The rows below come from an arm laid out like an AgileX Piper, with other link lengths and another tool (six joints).
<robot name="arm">
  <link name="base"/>
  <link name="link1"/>
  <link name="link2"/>
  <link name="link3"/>
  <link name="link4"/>
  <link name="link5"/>
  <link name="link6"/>
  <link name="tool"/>
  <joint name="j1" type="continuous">
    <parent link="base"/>
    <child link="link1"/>
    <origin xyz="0 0 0.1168" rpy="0 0 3.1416"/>
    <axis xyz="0 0 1"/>
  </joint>
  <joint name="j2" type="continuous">
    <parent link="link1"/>
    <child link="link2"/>
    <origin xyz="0 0 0" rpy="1.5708 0 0"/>
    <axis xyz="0 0 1"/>
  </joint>
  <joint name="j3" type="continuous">
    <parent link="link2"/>
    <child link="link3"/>
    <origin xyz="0.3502 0.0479 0" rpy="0 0 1.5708"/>
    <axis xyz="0 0 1"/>
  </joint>
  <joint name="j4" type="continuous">
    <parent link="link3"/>
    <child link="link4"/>
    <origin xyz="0.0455 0.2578 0" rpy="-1.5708 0 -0.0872"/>
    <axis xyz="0 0 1"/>
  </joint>
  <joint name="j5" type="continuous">
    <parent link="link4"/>
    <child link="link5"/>
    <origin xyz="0 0 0" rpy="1.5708 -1.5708 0"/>
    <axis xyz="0 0 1"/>
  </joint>
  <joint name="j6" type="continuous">
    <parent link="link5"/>
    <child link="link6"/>
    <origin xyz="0.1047 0 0" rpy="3.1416 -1.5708 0"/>
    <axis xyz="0 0 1"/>
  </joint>
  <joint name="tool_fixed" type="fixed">
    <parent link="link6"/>
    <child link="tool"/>
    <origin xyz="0 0.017 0.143" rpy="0 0.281 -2.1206"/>
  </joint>
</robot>
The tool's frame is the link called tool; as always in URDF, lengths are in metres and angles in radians. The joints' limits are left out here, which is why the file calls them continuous.
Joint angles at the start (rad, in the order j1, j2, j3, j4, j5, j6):
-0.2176 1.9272 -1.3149 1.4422 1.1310 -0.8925
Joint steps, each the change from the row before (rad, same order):
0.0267 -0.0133 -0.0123 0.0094 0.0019 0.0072
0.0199 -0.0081 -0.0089 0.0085 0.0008 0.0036
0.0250 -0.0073 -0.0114 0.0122 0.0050 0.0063
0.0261 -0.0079 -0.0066 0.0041 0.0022 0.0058
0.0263 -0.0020 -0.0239 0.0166 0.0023 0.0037
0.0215 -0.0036 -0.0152 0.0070 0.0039 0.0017
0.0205 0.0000 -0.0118 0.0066 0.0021 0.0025
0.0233 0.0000 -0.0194 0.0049 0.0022 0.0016
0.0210 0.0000 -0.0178 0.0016 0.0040 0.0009
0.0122 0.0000 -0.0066 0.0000 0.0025 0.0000
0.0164 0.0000 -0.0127 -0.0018 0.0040 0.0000
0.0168 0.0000 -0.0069 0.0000 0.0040 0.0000
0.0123 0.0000 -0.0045 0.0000 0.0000 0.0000
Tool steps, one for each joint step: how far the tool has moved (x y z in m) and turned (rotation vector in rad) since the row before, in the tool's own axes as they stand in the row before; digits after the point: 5 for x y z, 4 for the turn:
-0.00955 0.01603 0.00413 -0.0164 -0.0057 -0.0255
-0.00692 0.01129 0.00356 -0.0126 -0.0049 -0.0181
-0.00813 0.01431 0.00523 -0.0218 -0.0059 -0.0191
-0.00496 0.01388 0.00682 -0.0195 0.0033 -0.0186
-0.01191 0.01336 0.00520 -0.0197 -0.0127 -0.0258
-0.00730 0.01183 0.00500 -0.0172 -0.0033 -0.0231
-0.00518 0.00939 0.00609 -0.0170 -0.0009 -0.0153
-0.00735 0.01109 0.00638 -0.0169 -0.0013 -0.0245
-0.00610 0.01049 0.00601 -0.0165 0.0014 -0.0243
-0.00213 0.00582 0.00408 -0.0104 0.0031 -0.0117
-0.00376 0.00822 0.00513 -0.0132 0.0043 -0.0198
-0.00223 0.00800 0.00590 -0.0155 0.0050 -0.0142
-0.00158 0.00508 0.00435 -0.0088 0.0034 -0.0091

